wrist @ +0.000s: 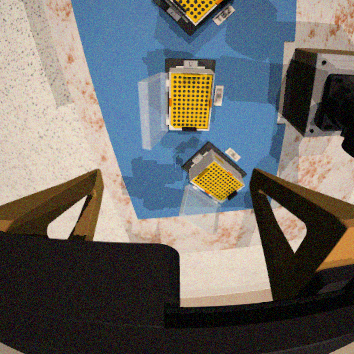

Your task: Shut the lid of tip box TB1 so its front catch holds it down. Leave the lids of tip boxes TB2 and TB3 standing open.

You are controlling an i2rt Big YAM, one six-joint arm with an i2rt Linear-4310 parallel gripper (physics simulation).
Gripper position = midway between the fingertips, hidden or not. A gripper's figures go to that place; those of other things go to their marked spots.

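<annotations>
My gripper (176, 176) is 0.13 m from the lens. There's a yellow rack (190, 92) at 0.43 m from the lens, and a tip box (172, 65) that's 0.47 m from the lens. Another tip box (208, 153) sits 0.54 m from the lens.
</annotations>
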